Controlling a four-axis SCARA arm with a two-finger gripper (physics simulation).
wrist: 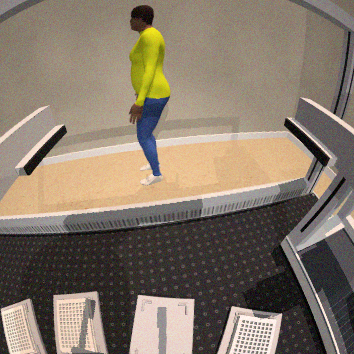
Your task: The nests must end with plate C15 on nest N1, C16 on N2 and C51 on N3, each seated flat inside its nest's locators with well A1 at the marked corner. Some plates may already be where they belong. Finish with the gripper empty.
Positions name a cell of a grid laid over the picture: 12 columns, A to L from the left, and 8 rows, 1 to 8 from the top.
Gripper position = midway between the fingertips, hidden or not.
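Note:
Gripper (F3). Plate C15 (C8).

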